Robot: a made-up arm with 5 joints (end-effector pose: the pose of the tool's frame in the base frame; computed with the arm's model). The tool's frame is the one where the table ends.
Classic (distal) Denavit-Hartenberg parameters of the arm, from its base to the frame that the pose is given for. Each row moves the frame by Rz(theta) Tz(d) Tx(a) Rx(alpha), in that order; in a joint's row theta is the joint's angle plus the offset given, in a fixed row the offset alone. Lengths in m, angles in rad.
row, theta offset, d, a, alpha
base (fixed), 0, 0, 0, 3.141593
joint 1, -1.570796, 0.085, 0.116, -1.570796
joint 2, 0.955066, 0, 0.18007, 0
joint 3, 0.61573, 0.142, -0.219, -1.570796
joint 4, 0, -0.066, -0.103, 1.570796
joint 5, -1.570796, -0.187, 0.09, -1.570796
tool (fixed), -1.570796, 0.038, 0, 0
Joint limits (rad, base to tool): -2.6..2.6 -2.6..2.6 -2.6..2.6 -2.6..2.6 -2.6..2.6
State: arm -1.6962 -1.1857 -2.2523 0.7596 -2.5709
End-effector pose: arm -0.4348 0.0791 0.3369 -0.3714 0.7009 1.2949
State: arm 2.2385 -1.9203 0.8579 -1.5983 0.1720
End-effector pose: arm 0.1471 -0.2395 -0.3774 -1.1683 -1.5539 2.2108
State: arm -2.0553 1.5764 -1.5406 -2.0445 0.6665
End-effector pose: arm -0.1722 0.1486 -0.0224 -1.4684 1.3977 0.6891
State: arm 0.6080 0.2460 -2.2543 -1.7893 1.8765
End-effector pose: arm 0.2140 0.0369 0.0933 -0.3172 -0.6591 -2.2499
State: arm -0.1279 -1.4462 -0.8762 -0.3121 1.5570
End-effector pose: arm -0.0558 0.1220 -0.0729 -0.7482 -0.1632 -0.1767
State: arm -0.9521 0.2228 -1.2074 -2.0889 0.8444
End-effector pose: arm -0.0289 0.2974 -0.0282 -0.5946 0.9861 -0.8258
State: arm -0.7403 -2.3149 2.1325 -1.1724 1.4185
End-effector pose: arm -0.0799 0.1791 -0.3177 0.6722 1.1549 -0.2694
